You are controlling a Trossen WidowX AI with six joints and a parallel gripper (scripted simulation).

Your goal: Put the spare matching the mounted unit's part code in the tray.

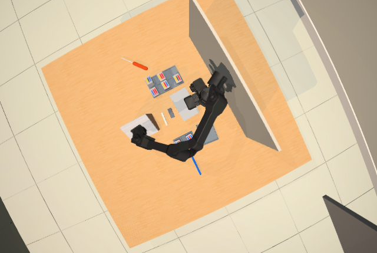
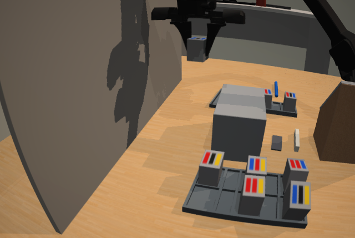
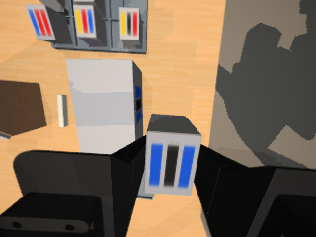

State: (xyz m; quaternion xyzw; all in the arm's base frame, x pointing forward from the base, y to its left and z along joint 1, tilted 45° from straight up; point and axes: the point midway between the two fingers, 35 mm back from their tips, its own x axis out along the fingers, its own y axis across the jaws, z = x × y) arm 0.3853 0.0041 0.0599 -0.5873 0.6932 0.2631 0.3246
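Right now my gripper tip is 190 mm to the left of the flat grey tray, 180 mm above it and 80 mm past it. Also, from my gripper tip: tall grey panel: 130 mm ahead, 40 mm above; red-black-yellow spare: 170 mm to the left, 140 mm below, 50 mm behind; grey mounted unit: 130 mm below, 100 mm behind, 30 mm to the left.
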